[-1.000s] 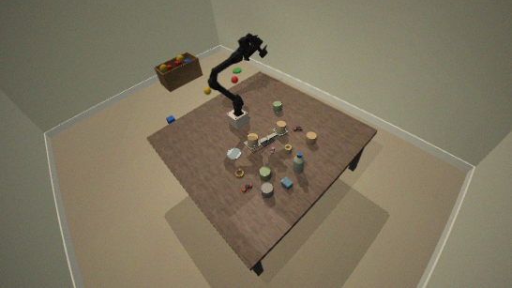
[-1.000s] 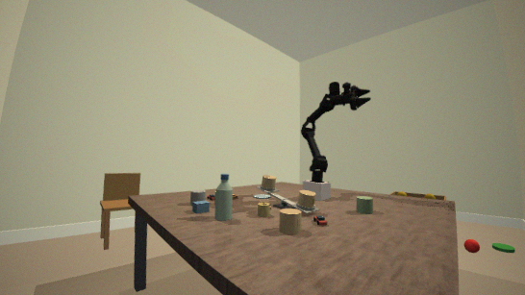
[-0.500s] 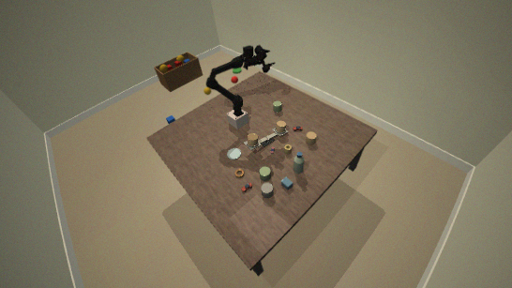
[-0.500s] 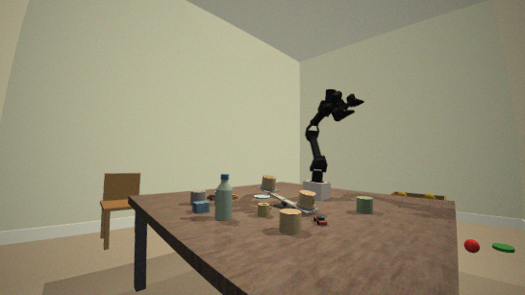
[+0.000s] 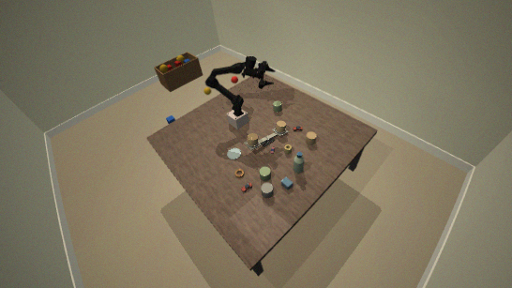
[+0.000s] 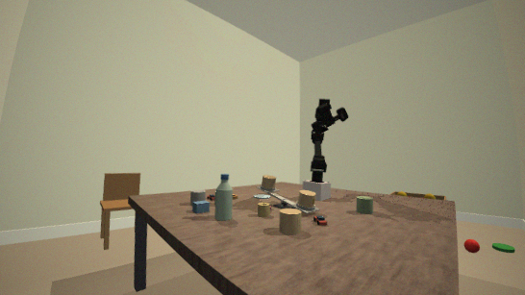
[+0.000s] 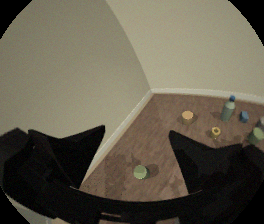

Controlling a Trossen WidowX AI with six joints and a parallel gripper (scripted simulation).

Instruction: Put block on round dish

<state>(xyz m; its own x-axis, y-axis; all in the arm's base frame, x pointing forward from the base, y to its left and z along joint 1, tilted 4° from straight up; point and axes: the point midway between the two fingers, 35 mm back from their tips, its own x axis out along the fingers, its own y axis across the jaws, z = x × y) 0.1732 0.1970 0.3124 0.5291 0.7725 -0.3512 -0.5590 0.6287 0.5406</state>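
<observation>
Now: the tan cup 130 mm ahead of my gripper tip, 50 mm to the right of it and 340 mm below it. The rest, counted from my gripper tip: grey-blue block (130 mm ahead, 70 mm to the right, 360 mm below); then small balance (140 mm ahead, 200 mm to the right, 370 mm below); then yellow ring (300 mm ahead, 160 mm to the right, 370 mm below).
</observation>
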